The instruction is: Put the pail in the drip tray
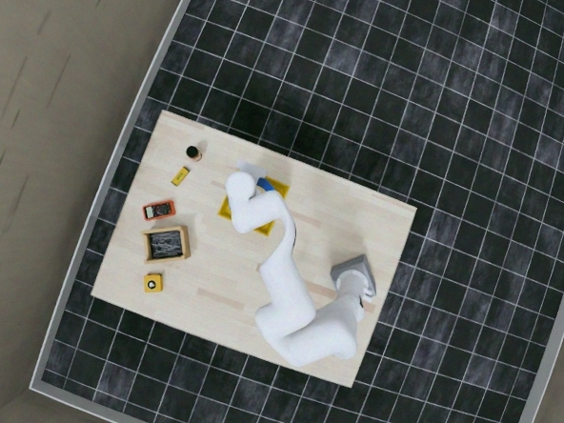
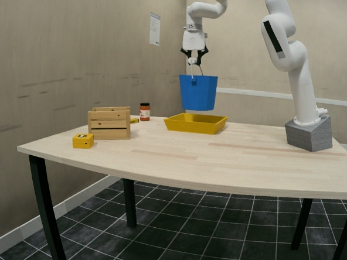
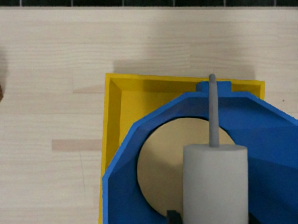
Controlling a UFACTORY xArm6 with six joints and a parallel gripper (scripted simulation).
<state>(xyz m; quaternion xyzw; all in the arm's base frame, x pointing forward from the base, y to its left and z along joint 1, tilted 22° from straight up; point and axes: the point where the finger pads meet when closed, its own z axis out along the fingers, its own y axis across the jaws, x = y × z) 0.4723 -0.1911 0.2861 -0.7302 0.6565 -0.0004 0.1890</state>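
My gripper is now 10 mm past the blue pail and 90 mm above it. Round my hand: wire handle (10 mm behind, 30 mm below); jar (300 mm ahead, 60 mm to the right, 260 mm below); yellow drip tray (20 mm behind, 10 mm to the right, 290 mm below).
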